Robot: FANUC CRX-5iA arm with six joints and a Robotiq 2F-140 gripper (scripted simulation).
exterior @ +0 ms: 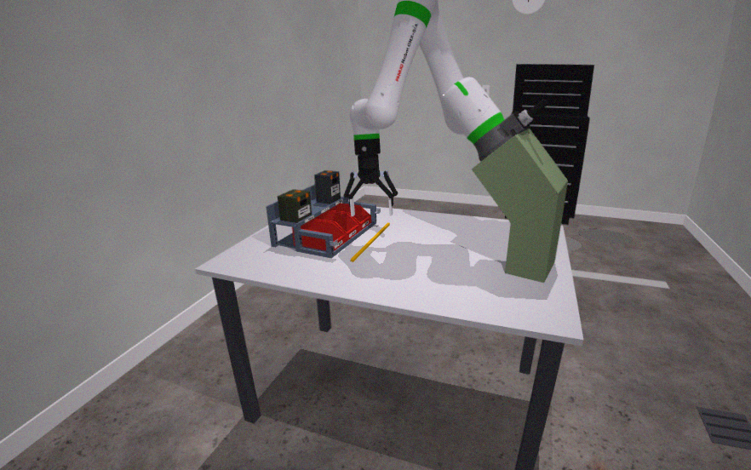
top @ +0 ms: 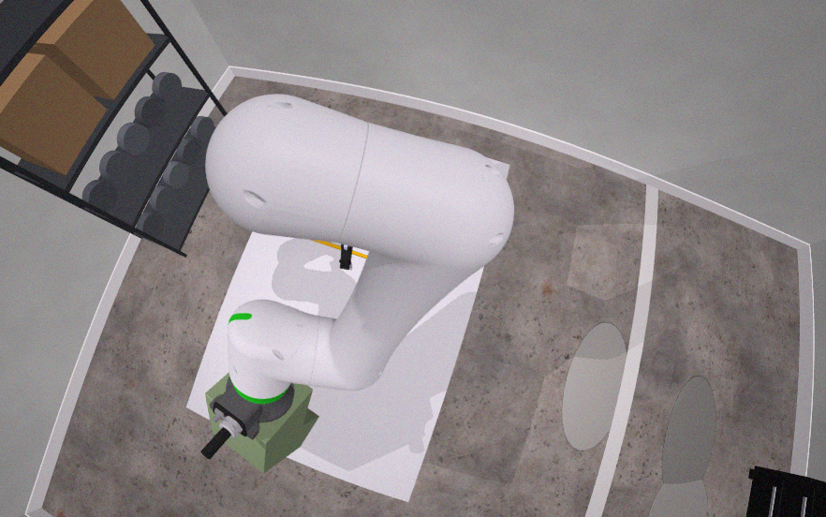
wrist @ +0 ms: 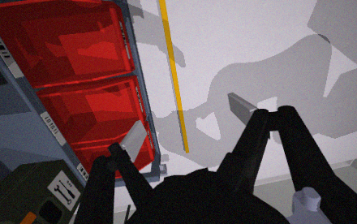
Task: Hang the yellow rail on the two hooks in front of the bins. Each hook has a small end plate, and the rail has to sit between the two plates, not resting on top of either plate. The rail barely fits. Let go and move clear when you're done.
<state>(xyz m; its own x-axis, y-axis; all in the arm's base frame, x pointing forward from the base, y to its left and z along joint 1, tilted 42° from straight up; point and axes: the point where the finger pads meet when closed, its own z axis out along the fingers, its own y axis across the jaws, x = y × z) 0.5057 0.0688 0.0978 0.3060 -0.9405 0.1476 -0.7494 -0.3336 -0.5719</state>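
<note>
The yellow rail is 11 cm below my hand.
</note>
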